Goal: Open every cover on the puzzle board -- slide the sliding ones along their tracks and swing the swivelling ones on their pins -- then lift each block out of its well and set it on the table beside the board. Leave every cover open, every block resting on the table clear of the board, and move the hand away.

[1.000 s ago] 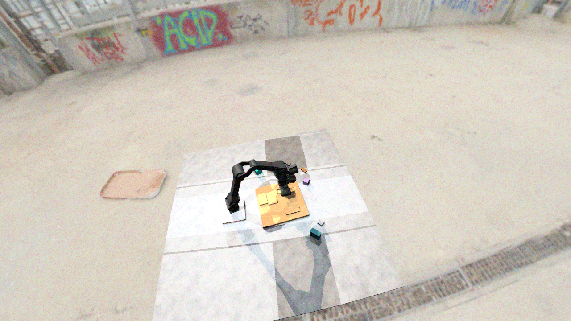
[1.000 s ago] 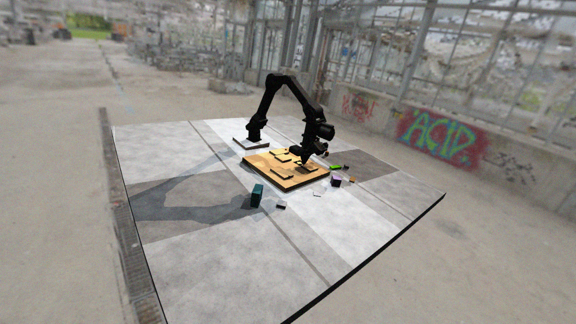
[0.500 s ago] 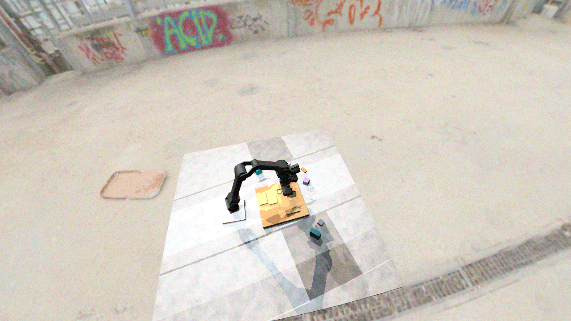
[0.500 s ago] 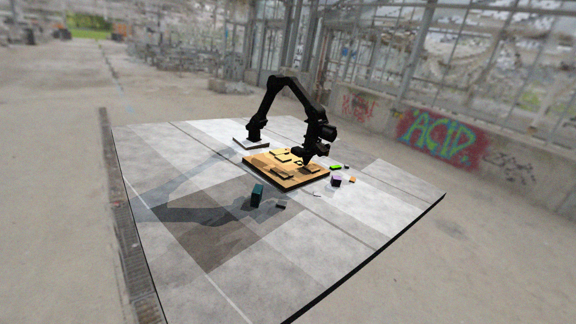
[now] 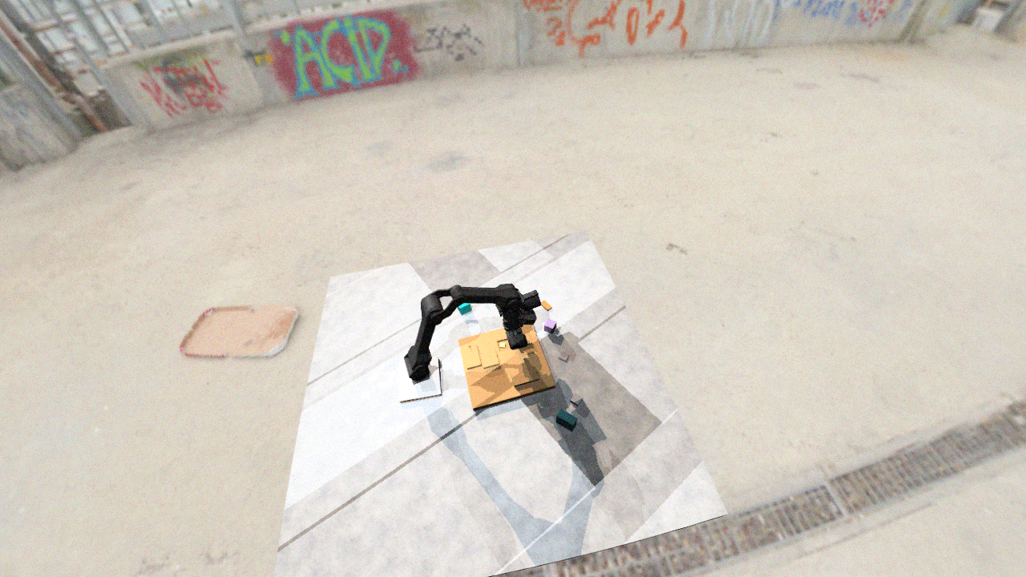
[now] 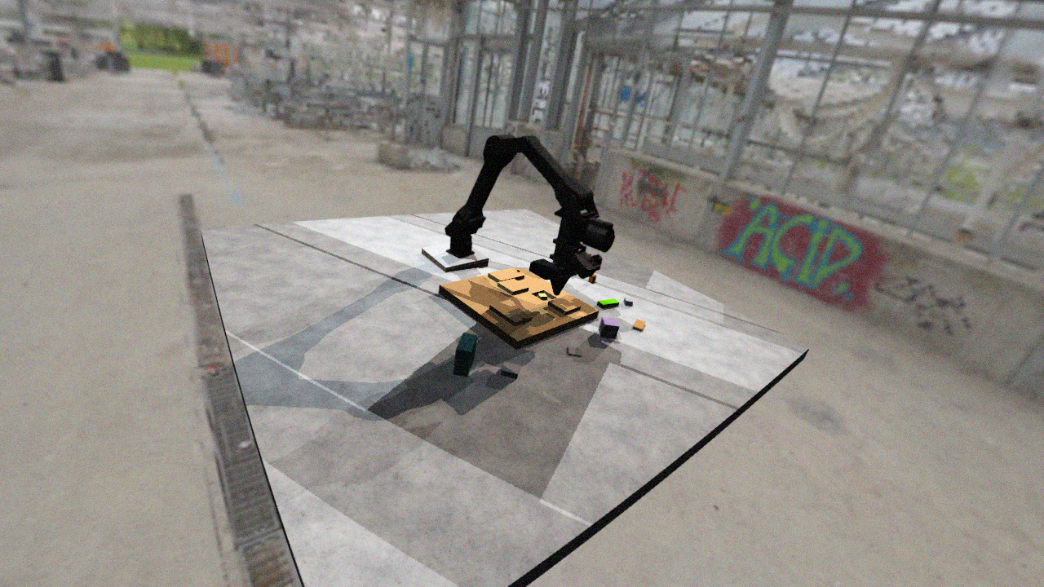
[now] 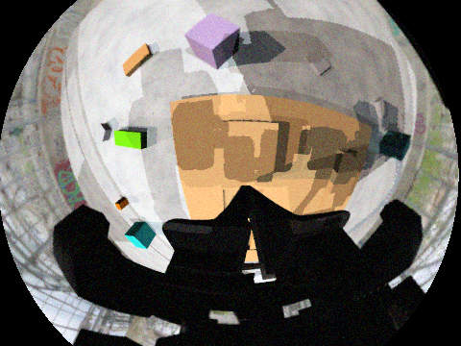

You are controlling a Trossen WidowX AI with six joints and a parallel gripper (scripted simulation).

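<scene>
Right now the tan puzzle board is 8 cm behind my gripper tip, 6 cm to the right of it and 2 cm below it. Also, from my gripper tip: green block 16 cm to the left, 8 cm ahead, 4 cm below; then flat orange piece 19 cm ahead, 13 cm to the left, 4 cm below; then purple cube 16 cm ahead, 2 cm below, 1 cm to the left.
</scene>
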